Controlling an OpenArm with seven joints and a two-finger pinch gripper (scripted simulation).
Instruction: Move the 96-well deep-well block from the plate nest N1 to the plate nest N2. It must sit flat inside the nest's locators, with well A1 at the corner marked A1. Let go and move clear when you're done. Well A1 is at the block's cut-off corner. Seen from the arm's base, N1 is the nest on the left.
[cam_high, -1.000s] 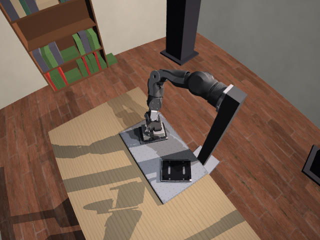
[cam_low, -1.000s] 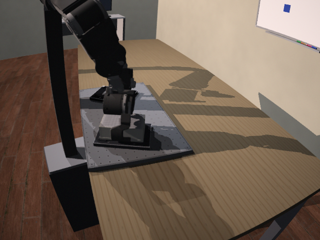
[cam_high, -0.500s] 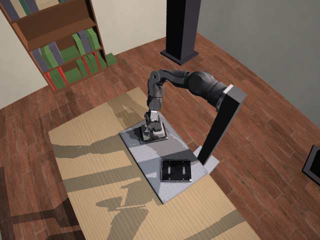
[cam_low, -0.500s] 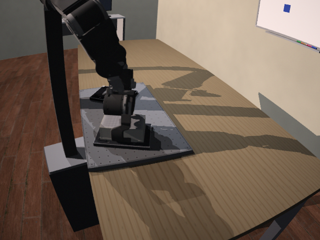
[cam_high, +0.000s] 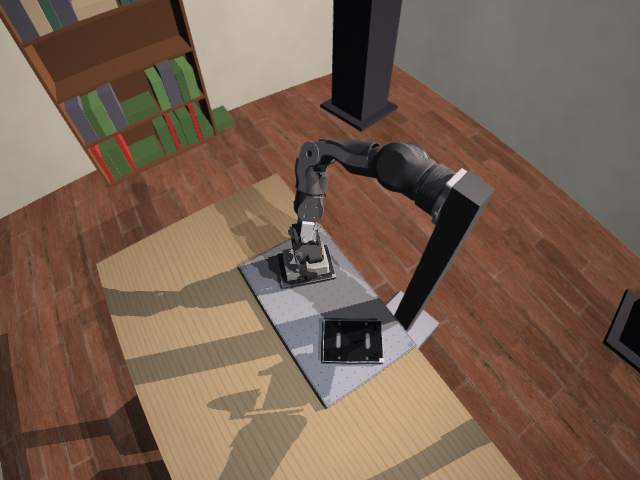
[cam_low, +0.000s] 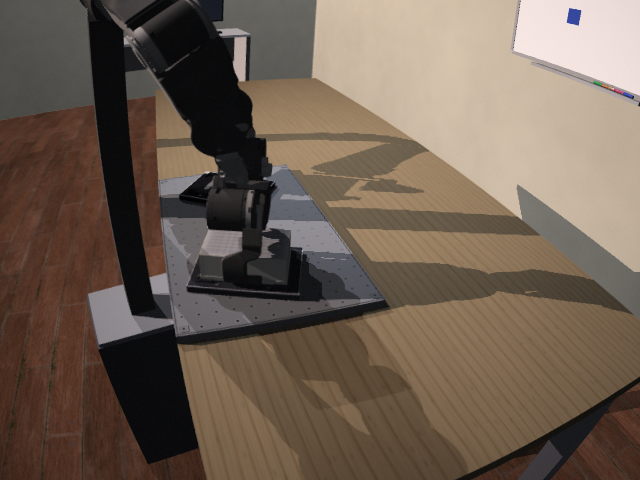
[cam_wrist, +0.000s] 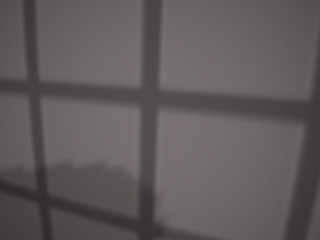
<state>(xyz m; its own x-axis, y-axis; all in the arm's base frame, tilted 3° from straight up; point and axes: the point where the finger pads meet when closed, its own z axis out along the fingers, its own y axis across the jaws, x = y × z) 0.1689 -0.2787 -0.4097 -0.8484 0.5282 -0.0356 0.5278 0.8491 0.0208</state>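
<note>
Right now the deep-well block is 1 cm above my hand.
</note>
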